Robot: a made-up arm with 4 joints. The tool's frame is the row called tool.
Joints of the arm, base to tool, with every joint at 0 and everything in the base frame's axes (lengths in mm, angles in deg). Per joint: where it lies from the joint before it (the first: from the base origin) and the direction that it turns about. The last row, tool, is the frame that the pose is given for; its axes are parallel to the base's.
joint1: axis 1 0 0 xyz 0.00 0.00 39.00
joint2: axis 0 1 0 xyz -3.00 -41.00 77.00
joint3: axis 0 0 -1 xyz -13.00 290.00 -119.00
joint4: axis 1 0 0 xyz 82.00 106.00 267.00
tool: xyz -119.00 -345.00 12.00
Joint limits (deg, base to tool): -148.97..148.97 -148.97..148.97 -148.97..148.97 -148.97..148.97
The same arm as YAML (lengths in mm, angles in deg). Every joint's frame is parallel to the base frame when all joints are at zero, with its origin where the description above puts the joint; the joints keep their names.
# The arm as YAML. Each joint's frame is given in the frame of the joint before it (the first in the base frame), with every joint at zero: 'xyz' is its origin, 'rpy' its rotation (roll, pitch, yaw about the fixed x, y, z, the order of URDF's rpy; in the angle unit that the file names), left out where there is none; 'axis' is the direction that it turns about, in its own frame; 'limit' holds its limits. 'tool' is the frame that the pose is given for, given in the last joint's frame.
units:
  length: mm
  angle: deg
joints:
  - name: joint1
    type: revolute
    origin:
      xyz: [0.0, 0.0, 39.0]
    axis: [1.0, 0.0, 0.0]
    limit:
      lower: -148.97
      upper: 148.97
  - name: joint2
    type: revolute
    origin:
      xyz: [-3.0, -41.0, 77.0]
    axis: [0.0, 1.0, 0.0]
    limit:
      lower: -148.97
      upper: 148.97
  - name: joint3
    type: revolute
    origin:
      xyz: [-13.0, 290.0, -119.0]
    axis: [0.0, 0.0, -1.0]
    limit:
      lower: -148.97
      upper: 148.97
  - name: joint4
    type: revolute
    origin:
      xyz: [82.0, 106.0, 267.0]
    axis: [1.0, 0.0, 0.0]
    limit:
      lower: -148.97
      upper: 148.97
tool:
  origin:
    xyz: [-119.0, -345.0, 12.0]

